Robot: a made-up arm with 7 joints.
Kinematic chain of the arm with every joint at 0, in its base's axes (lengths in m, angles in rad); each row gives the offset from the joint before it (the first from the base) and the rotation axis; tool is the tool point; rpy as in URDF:
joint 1: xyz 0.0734 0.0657 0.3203 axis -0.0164 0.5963 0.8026
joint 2: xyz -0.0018 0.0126 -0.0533 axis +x
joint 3: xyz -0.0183 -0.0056 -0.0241 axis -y
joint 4: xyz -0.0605 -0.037 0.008 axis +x
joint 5: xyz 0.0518 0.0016 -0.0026 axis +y
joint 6: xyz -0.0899 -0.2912 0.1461 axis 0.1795 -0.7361 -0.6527
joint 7: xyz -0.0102 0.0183 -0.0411 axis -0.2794 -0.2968 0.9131
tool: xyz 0.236 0.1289 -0.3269 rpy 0 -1.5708 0
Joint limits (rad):
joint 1: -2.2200..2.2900
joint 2: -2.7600..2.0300
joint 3: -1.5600..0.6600
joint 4: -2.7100..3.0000
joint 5: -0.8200..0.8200
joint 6: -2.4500..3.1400
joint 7: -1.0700..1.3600
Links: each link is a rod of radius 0.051 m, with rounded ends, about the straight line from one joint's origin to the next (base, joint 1, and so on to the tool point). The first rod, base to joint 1, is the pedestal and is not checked.
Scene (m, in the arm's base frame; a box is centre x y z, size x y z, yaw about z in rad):
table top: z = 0
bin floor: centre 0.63 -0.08 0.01 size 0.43 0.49 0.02 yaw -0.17
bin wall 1: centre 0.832 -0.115 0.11 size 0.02 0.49 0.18 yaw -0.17
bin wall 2: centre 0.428 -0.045 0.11 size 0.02 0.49 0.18 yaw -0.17
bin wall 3: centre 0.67 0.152 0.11 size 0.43 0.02 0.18 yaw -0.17
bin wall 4: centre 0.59 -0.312 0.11 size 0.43 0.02 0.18 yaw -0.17
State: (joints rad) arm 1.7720 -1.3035 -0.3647 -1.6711 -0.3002 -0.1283 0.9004
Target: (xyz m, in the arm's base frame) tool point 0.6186 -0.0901 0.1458
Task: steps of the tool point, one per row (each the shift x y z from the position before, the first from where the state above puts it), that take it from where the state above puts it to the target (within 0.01 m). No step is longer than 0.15 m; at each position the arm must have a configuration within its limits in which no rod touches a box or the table.
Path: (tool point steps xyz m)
1: 0.0940 -0.0483 0.0365
2: 0.1040 -0.0580 -0.0069
3: 0.0987 -0.0653 -0.0495
4: 0.0784 -0.0722 -0.0867
5: 0.0456 -0.0798 -0.1132

